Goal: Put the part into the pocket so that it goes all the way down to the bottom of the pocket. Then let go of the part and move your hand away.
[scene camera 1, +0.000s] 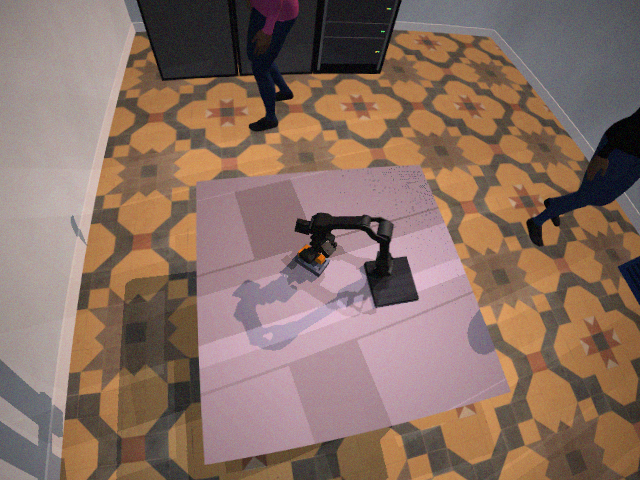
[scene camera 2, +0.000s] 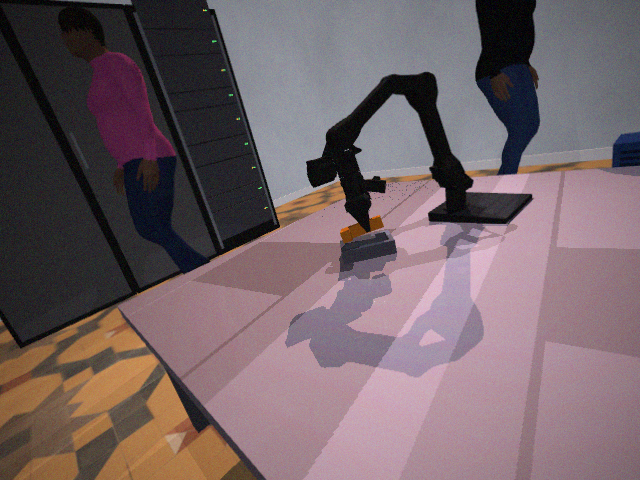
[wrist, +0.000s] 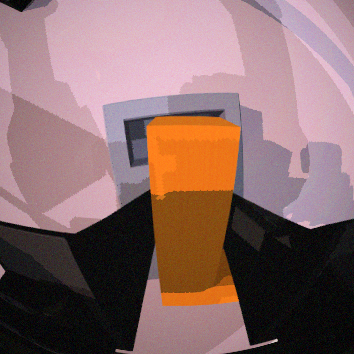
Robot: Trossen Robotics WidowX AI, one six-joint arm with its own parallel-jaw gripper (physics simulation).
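Seen in the pictures: gripper, between the fingertips: [scene camera 1: 315, 257] [scene camera 2: 368, 230] [wrist: 186, 195]; arm's base, origin of its link: [scene camera 1: 381, 270] [scene camera 2: 456, 206].
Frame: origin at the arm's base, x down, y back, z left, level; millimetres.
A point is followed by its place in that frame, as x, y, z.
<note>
The orange part [scene camera 1: 320, 258] {-70, -272, -126} [scene camera 2: 353, 232] {-44, -313, -178} [wrist: 192, 165] {-68, -266, -132} is a long block held between the fingers of my gripper [scene camera 1: 310, 254] {-36, -282, -150} [scene camera 2: 368, 227] {-36, -282, -150} [wrist: 186, 195] {-36, -282, -150}, which is shut on it. The grey block [scene camera 1: 310, 266] {-13, -315, -125} [scene camera 2: 370, 250] {1, -326, -130} [wrist: 114, 132] {-12, -231, -139} with the rectangular pocket [wrist: 139, 135] {19, -245, -136} stands on the table under the part. In the wrist view the part covers much of the pocket; the pocket's far left corner and a strip along its far edge show. In scene camera 2 the part is above the grey block's top, slightly tilted. Its underside is hidden.
The arm's black base plate [scene camera 1: 391, 289] {6, 6, 98} [scene camera 2: 498, 206] {7, 1, 113} stands on the pink table [scene camera 1: 248, 413] {23, -753, 366} [scene camera 2: 248, 330] {24, -672, -238}, to the right of the grey block. Shadows of the arm lie across the table. Two people and dark cabinets [scene camera 1: 191, 41] [scene camera 2: 62, 206] stand beyond the table.
</note>
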